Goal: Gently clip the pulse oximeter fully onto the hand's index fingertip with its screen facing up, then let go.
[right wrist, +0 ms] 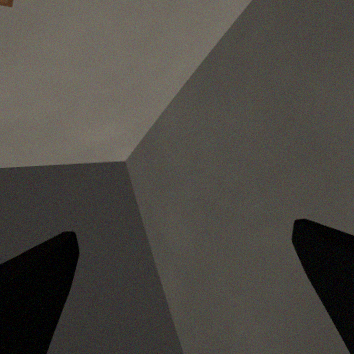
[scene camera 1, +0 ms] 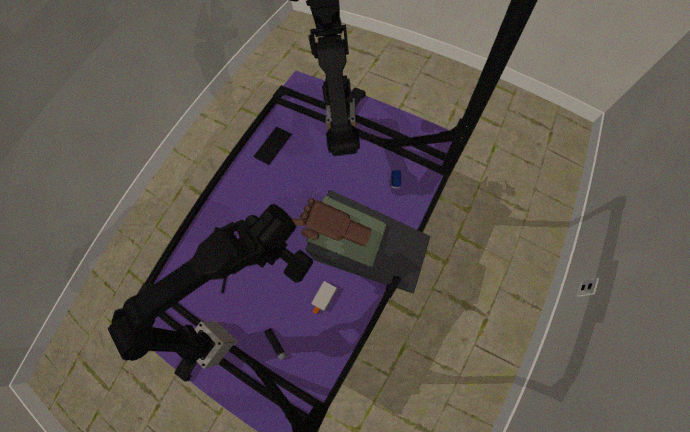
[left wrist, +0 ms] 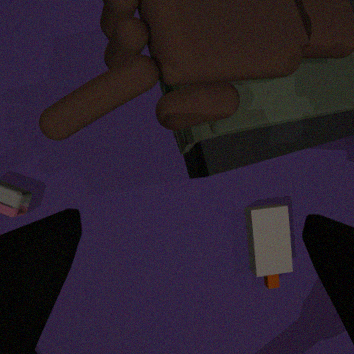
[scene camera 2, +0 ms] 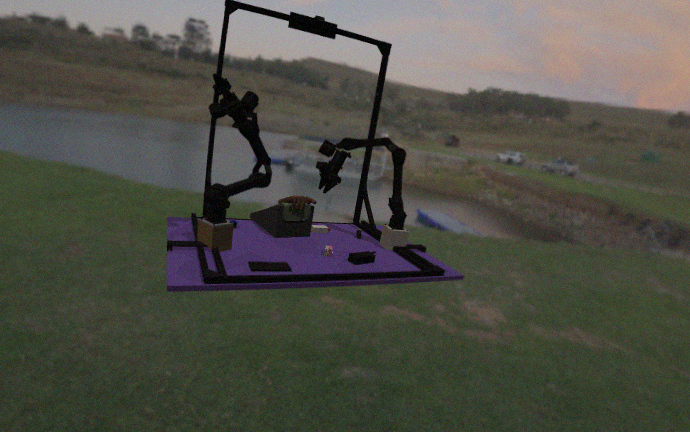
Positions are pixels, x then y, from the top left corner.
Scene:
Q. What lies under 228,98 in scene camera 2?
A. My right gripper.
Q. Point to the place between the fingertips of my right gripper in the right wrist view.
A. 186,236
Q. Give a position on an index finger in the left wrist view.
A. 138,73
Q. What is my right gripper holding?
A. Nothing.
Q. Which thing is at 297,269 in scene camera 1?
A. My left gripper.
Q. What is my left gripper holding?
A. Nothing.

